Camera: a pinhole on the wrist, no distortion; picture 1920 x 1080 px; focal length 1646.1 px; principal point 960.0 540.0 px. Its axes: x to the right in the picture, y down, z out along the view. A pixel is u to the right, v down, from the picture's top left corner.
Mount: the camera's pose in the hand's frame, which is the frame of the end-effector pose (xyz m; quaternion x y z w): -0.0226 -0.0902 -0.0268 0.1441 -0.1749 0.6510 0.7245
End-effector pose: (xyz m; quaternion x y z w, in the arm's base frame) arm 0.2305 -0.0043 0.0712 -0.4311 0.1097 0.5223 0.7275
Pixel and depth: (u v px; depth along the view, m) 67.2 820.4 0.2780
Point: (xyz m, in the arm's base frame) 0.4329 0.0150 0.4018
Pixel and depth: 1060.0 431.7 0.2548
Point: 0.3225 0.1209 0.3076
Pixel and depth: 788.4 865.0 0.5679
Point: 0.3457 0.1840 0.6477
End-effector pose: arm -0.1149 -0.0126 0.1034 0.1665 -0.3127 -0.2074 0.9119
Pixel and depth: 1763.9 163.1 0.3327
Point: -0.3294 -0.1796 0.3419
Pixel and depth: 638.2 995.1 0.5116
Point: -0.6154 -0.3127 0.1212
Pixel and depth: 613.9 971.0 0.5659
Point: -0.6607 -0.3481 0.1280
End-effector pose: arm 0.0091 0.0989 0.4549 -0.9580 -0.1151 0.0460 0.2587
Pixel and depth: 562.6 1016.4 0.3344
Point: -0.2278 0.4269 0.4065
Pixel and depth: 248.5 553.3 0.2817
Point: -0.1324 0.4392 0.4708
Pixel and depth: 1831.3 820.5 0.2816
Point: -0.1214 0.2843 0.2443
